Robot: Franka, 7 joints.
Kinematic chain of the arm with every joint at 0, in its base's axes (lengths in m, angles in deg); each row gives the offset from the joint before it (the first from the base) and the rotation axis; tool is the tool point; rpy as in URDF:
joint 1: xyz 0 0 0.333 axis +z
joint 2: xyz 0 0 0 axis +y
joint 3: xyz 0 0 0.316 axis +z
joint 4: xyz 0.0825 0 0 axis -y
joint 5: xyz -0.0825 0 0.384 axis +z
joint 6: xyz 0 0 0 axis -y
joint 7: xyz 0.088 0 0 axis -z
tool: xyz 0 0 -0.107 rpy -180 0 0
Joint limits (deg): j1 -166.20..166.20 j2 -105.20..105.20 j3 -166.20..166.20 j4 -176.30..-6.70 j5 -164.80..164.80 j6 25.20..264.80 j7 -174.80..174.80
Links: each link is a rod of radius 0.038 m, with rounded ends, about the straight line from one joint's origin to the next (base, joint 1, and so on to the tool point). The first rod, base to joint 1, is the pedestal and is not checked.
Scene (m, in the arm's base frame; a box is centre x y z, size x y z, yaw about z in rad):
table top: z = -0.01
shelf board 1: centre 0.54 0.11 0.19 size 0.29 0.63 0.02 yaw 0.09
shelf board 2: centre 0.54 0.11 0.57 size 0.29 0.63 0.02 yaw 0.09
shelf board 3: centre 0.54 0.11 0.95 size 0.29 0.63 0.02 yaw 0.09
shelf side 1: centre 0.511 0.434 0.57 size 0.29 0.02 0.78 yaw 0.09
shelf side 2: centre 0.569 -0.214 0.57 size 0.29 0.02 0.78 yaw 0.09
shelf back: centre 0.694 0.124 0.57 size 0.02 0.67 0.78 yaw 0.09
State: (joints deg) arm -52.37 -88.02 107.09 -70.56 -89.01 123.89 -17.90
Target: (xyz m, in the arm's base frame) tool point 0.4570 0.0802 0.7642
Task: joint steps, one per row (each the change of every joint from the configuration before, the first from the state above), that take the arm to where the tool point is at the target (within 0.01 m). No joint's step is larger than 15 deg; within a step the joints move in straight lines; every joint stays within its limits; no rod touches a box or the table.
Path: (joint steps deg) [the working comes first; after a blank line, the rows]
Joints at the target: -81.87 -59.35 58.63 -107.92 -83.94 110.56 -17.90
Straight joint move there: touches shelf board 2, shelf side 1.

1: 8.44 4.29 -10.99 -7.65 -1.04 -8.13 -13.13
2: 8.44 4.29 -10.99 -7.65 -1.04 -8.13 -13.13
3: 8.45 4.30 -10.99 -7.64 -1.03 -8.12 -13.13
4: 8.44 4.29 -10.99 -7.65 -1.04 -8.13 -13.14
5: 8.44 4.29 -10.99 -7.65 -1.04 -8.13 -13.13
6: 8.44 4.29 -10.99 -7.65 -1.04 -8.13 -13.13
7: -13.35 0.49 2.92 1.42 1.89 5.91 13.13
8: -13.36 0.48 2.91 1.42 1.88 5.91 13.13
9: -13.36 0.49 2.91 1.43 1.88 5.90 13.14
10: -13.36 0.48 2.91 1.42 1.89 5.91 13.13
11: -13.36 0.49 2.92 1.42 1.88 5.90 13.13
12: -13.36 0.49 2.91 1.42 1.88 5.91 13.13

